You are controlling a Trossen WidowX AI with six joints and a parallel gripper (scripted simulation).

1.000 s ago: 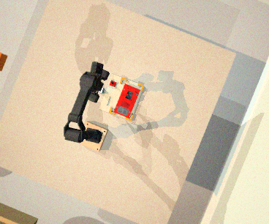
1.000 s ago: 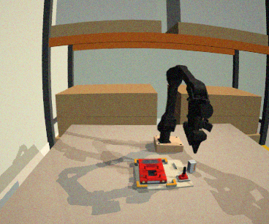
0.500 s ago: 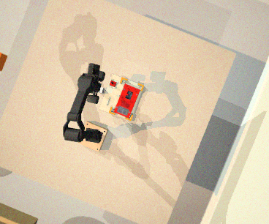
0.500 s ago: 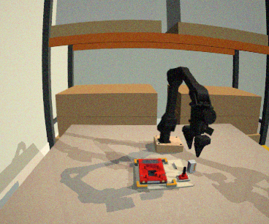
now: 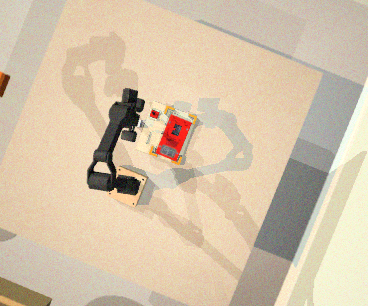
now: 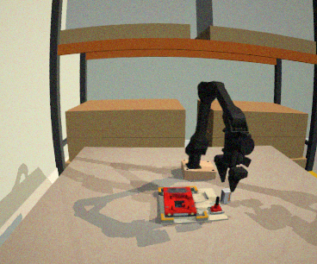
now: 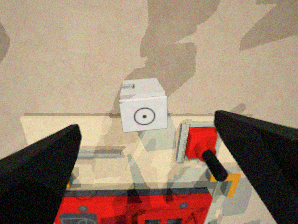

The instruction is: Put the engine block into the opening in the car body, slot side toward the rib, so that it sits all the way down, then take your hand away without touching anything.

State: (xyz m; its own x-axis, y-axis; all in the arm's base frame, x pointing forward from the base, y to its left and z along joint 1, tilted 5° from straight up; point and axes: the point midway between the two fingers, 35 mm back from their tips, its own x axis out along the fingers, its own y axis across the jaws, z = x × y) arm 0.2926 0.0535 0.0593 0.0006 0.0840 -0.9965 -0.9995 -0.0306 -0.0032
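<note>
My gripper tip is 40 mm above the grey engine block and 10 mm past it.
</note>
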